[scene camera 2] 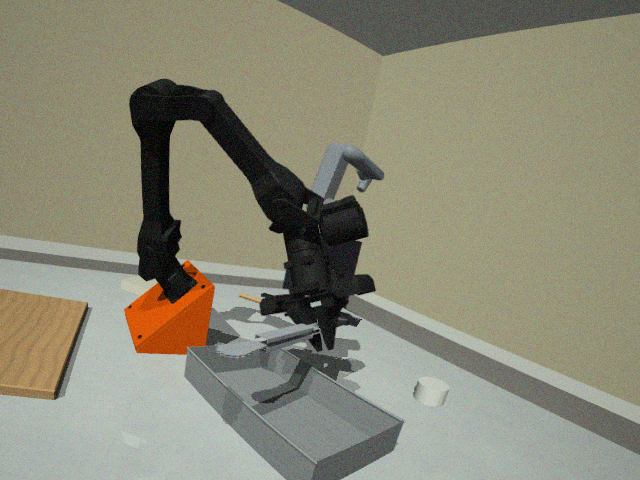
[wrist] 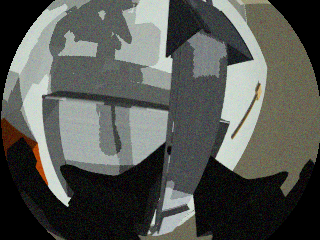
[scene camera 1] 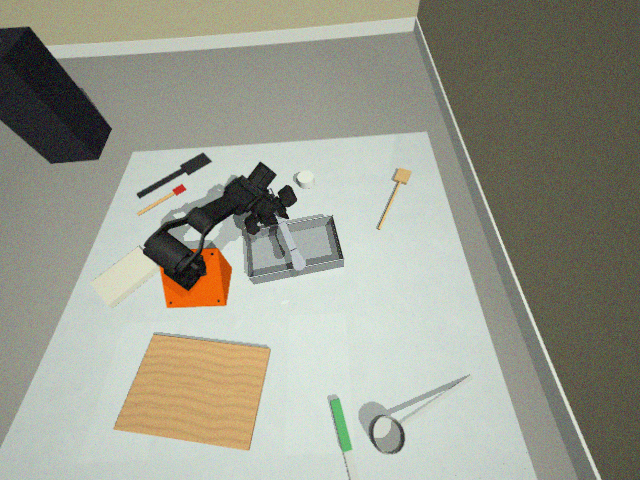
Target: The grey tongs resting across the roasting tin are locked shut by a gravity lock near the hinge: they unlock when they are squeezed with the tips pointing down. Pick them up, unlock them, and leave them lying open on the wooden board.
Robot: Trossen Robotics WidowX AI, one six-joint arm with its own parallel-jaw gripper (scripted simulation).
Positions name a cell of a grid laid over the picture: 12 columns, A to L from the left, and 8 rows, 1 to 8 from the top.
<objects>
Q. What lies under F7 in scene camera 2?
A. A grey roasting tin.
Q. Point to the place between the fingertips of my gripper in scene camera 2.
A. G6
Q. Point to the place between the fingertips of my gripper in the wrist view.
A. G5
</objects>
